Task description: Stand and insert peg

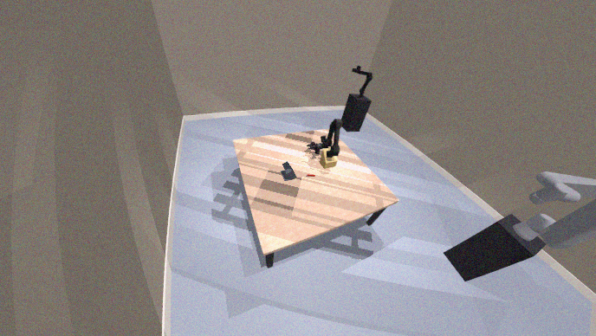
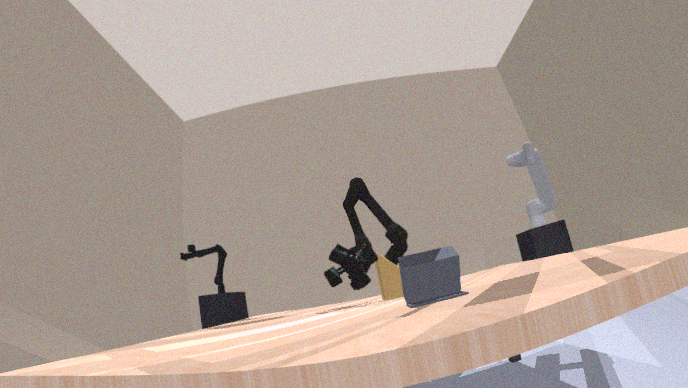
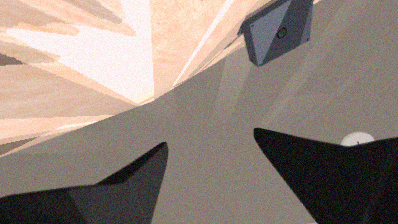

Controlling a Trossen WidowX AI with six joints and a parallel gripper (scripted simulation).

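Right now the red peg is 27 cm to the left of my gripper tip, 13 cm below it and 5 cm ahead of it. From my gripper tip the other things lie so: sloped panel (24 cm ahead, 23 cm to the left, 8 cm below).
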